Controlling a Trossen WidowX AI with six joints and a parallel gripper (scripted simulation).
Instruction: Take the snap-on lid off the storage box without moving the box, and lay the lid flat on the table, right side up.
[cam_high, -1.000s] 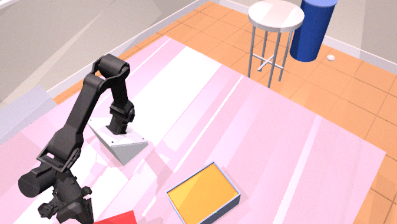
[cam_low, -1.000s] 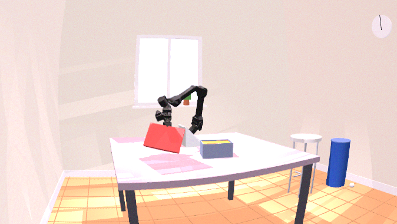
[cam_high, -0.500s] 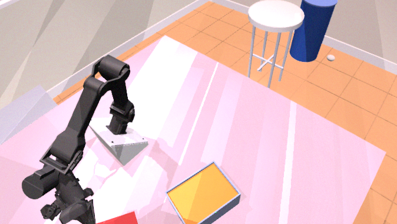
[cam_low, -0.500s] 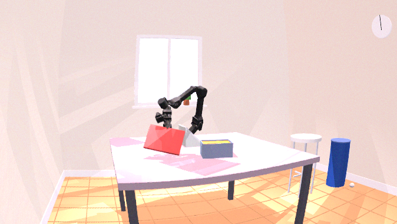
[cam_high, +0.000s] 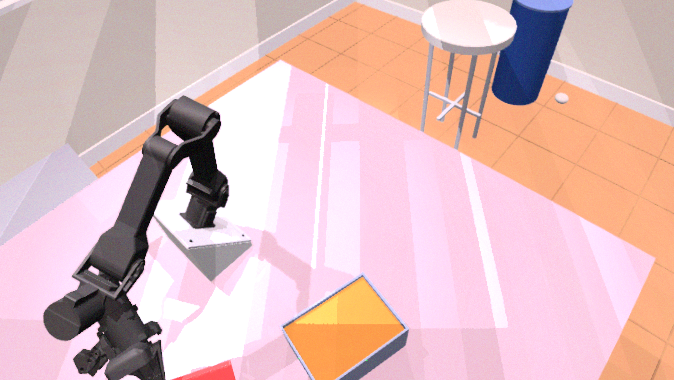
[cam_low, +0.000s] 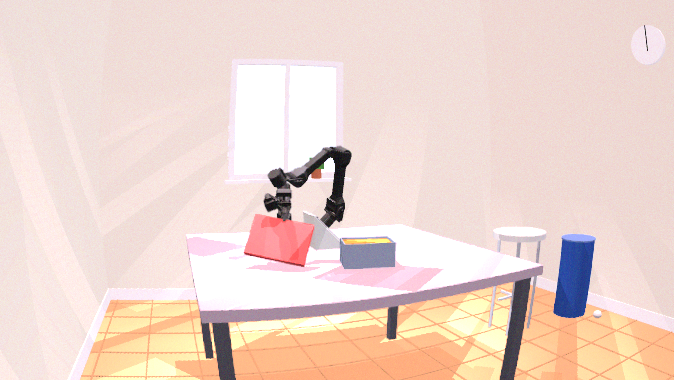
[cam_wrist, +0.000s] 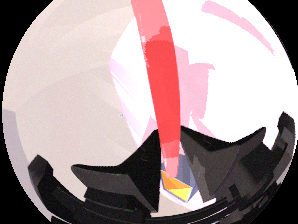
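The red lid is 50 mm ahead of my gripper tip, 40 mm to the right of it and 50 mm below it. Also, from my gripper tip: grey-blue storage box 130 mm ahead, 290 mm to the left, 110 mm below.
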